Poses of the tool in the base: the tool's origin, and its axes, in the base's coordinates. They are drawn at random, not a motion.
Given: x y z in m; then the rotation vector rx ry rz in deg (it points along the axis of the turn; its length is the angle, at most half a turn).
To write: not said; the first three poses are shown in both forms.
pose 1, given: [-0.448 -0.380 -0.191 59.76 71.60 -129.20]
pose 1, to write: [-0.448 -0.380 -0.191 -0.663 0.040 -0.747 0.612 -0.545 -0.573]
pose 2, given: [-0.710 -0.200 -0.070 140.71 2.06 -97.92]
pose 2, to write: [-0.710 -0.200 -0.070 0.351 -0.065 -0.934 0.105 -0.989 0.109]
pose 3, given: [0.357 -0.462 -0.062 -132.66 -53.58 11.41]
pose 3, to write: [0.357 -0.462 -0.062 0.737 0.670 0.089 0.575 -0.553 -0.603]
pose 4, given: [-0.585 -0.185 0.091 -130.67 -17.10 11.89]
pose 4, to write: [-0.585 -0.185 0.091 0.959 0.280 -0.053 0.147 -0.645 -0.750]
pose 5, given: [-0.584 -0.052 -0.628 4.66 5.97 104.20]
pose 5, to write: [-0.584 -0.052 -0.628 -0.247 0.969 0.000 -0.963 -0.246 0.114]
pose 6, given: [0.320 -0.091 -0.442 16.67 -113.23 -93.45]
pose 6, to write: [0.320 -0.091 -0.442 -0.822 -0.497 0.277 0.178 0.238 0.955]
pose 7, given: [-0.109 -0.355 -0.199 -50.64 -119.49 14.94]
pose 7, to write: [-0.109 -0.355 -0.199 -0.403 0.672 0.621 0.499 0.730 -0.467]
